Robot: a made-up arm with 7 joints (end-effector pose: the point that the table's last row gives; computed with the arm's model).
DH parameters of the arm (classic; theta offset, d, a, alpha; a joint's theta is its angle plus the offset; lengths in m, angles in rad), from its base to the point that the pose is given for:
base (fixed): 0 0 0 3.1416
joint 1: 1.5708 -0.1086 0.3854 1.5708
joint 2: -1.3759 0 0.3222 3.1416
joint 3: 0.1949 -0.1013 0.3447 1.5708
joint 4: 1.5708 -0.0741 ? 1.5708
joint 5: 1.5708 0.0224 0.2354 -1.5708
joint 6: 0 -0.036 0.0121 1.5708
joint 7: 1.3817 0 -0.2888 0
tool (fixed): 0.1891 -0.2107 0 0
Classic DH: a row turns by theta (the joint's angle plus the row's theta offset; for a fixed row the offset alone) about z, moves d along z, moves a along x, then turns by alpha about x.
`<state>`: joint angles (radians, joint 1 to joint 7).
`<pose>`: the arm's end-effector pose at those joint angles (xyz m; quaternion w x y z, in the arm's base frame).
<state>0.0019 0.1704 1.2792 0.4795 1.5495 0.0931 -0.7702</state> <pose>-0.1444 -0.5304 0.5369 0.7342 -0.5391 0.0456 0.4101</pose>
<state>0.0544 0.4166 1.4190 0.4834 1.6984 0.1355 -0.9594</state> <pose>-0.1893 -0.5755 0.4632 0.7824 -0.5024 0.0443 0.3654</pose>
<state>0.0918 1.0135 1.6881 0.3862 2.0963 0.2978 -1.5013</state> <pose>-0.3114 -0.5806 0.2777 0.8842 -0.3969 0.0729 0.2352</pose>
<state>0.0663 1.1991 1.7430 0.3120 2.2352 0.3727 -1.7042</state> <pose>-0.3423 -0.5573 0.2438 0.9051 -0.3628 0.0980 0.1990</pose>
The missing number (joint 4, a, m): 0.3505
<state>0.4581 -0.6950 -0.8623 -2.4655 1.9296 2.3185 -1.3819</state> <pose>0.3064 -0.2808 0.5233 0.6810 -0.1630 -0.6343 -0.3277</pose>
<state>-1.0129 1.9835 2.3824 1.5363 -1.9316 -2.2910 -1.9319</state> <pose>0.6554 -0.3091 -0.6528 0.2857 -0.2741 -0.2449 -0.8850</pose>
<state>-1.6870 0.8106 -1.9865 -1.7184 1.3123 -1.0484 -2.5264</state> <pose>0.9542 0.0295 0.0558 0.1530 0.1454 0.8927 0.3981</pose>
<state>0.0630 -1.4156 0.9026 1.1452 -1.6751 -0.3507 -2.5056</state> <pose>0.0469 -0.1950 0.4947 0.1056 0.5222 -0.6721 -0.5142</pose>
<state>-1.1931 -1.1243 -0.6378 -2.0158 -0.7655 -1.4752 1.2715</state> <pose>0.0787 0.7088 1.2110 0.1813 0.5558 -0.8076 -0.0775</pose>
